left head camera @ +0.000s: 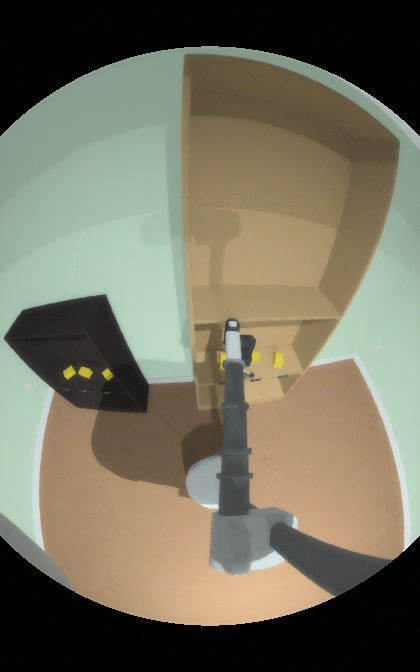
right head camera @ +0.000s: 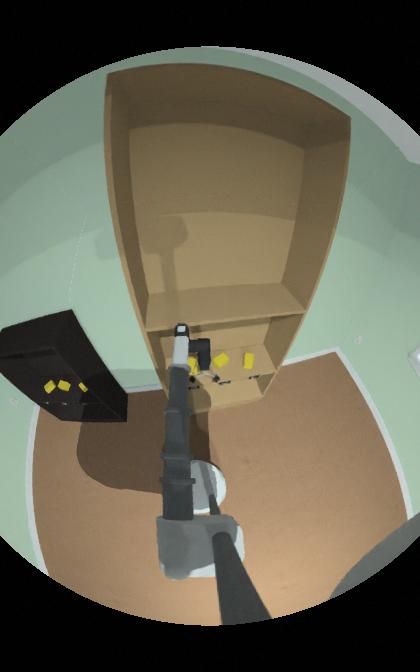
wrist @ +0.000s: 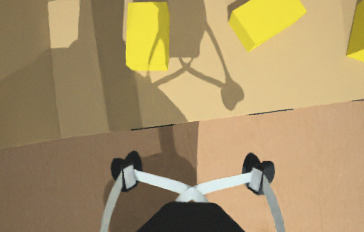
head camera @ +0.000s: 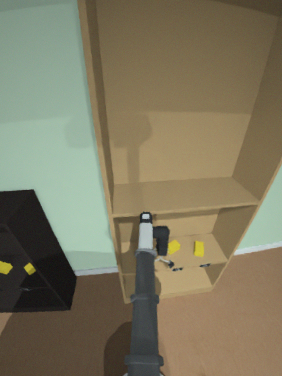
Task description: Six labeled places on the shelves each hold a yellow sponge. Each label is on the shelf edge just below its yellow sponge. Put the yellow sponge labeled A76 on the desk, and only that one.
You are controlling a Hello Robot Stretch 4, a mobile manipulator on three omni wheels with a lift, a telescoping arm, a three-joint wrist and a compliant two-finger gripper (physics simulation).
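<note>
Three yellow sponges, left (wrist: 147,37) (right head camera: 193,366), middle (wrist: 267,21) (right head camera: 221,360) (head camera: 173,247) and right (wrist: 357,37) (right head camera: 248,360) (head camera: 199,248), lie on a low board of the tan bookcase (head camera: 185,196). Their labels are dark strips on the board's front edge, too small to read. Three more yellow sponges (left head camera: 69,372) (left head camera: 85,372) (left head camera: 108,374) are in the black shelf unit (left head camera: 122,370). My gripper (wrist: 192,165) (right head camera: 204,378) is open and empty, its fingertips in front of the board edge, nearest the left sponge. No desk can be made out.
The bookcase's middle board (head camera: 185,206) lies above the sponge board, with its side walls left and right. My arm (head camera: 145,300) reaches over the brown floor (left head camera: 320,475) toward the bookcase. The black unit stands left of it. An unidentified grey surface (right head camera: 385,560) shows at the lower right in the right head view.
</note>
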